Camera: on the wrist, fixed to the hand. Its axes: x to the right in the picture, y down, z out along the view.
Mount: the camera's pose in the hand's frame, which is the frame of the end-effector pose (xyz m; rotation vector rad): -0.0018 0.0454 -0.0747 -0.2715 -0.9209 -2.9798
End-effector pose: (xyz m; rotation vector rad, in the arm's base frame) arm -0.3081 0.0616 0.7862 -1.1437 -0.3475 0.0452
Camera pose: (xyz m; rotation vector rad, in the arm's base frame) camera -0.2815 0.0143 0.7176 -0.2628 2.2814 1.9325
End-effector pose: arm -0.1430 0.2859 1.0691 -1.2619 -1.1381 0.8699
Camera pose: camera -0.0672 0.2711 1.0282 1.4779 -2.0442 -1.2283
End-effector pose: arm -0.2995 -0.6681 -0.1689 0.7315 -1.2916 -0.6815
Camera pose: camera -0.2242 -0.6321 -0.1429 -1.0033 -0.3311 1.9971
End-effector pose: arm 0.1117 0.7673 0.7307 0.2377 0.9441 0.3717
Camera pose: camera 0.0400 0.8107 0.7059 -1.1892 -0.4212 -2.1561
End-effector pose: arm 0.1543 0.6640 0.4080 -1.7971 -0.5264 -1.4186
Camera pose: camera 0.1397 0.5784 0.3981 0.0101 1.6766 0.4104
